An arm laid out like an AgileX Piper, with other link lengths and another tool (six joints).
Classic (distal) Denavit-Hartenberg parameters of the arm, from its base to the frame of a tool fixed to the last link. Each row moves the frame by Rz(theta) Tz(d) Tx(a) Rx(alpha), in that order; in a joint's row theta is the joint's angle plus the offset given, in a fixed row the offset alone. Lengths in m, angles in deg.
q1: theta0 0  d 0.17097  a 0  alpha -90
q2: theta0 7.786  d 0  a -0.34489  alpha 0
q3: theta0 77.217  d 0  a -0.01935  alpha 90
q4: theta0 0  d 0.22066  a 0  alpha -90
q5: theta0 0  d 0  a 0  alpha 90
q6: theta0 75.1  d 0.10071  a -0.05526  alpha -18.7
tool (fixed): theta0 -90  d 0.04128  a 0  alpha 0
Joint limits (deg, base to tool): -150..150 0..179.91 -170..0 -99.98..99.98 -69.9..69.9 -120..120
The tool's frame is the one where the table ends.
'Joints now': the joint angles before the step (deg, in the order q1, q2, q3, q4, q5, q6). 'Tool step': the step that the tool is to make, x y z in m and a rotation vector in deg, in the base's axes. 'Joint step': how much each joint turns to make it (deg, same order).
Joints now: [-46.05, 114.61, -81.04, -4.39, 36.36, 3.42]
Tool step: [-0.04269, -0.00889, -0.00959, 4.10, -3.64, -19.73]
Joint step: [-3.43, 0.25, 0.37, -2.80, 1.17, 19.30]
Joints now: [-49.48, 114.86, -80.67, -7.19, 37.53, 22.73]
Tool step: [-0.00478, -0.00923, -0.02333, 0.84, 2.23, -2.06]
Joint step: [-0.72, 3.27, 0.00, -2.83, -0.92, 3.16]
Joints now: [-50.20, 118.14, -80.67, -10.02, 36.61, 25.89]
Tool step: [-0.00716, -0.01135, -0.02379, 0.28, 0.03, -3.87]
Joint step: [-1.31, 3.32, 0.00, -2.09, -2.63, 4.48]
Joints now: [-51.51, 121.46, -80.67, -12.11, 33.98, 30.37]
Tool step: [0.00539, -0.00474, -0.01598, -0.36, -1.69, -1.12]
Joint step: [0.00, 2.22, -0.01, 0.01, -3.41, 1.83]
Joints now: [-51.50, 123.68, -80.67, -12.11, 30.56, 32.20]
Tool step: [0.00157, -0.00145, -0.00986, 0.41, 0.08, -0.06]
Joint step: [0.00, 1.28, 0.00, -0.01, -0.90, 0.23]
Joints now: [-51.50, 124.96, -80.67, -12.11, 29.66, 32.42]
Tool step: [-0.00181, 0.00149, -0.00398, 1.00, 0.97, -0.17]
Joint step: [-0.01, 0.39, 0.00, 0.00, 1.02, 0.00]
